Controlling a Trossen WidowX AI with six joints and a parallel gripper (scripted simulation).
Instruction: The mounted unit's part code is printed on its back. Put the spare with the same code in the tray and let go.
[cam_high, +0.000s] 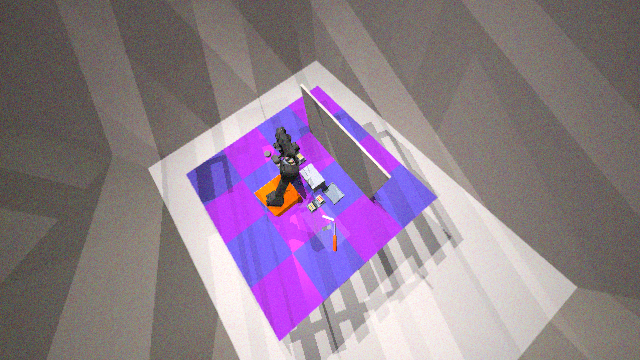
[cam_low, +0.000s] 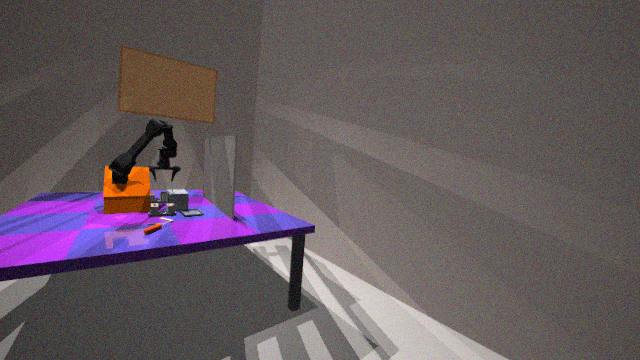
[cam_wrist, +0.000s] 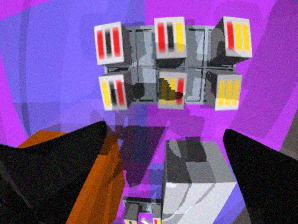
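The dark spare lies 9 cm below my gripper tip, 1 cm to the left of it and 1 cm ahead of it. Round my gripper tip: upright mirror panel 29 cm ahead, 17 cm to the right, 9 cm above; unit 17 cm to the right, 8 cm below, 7 cm ahead; dark disc 20 cm to the left, 13 cm below, 11 cm behind.
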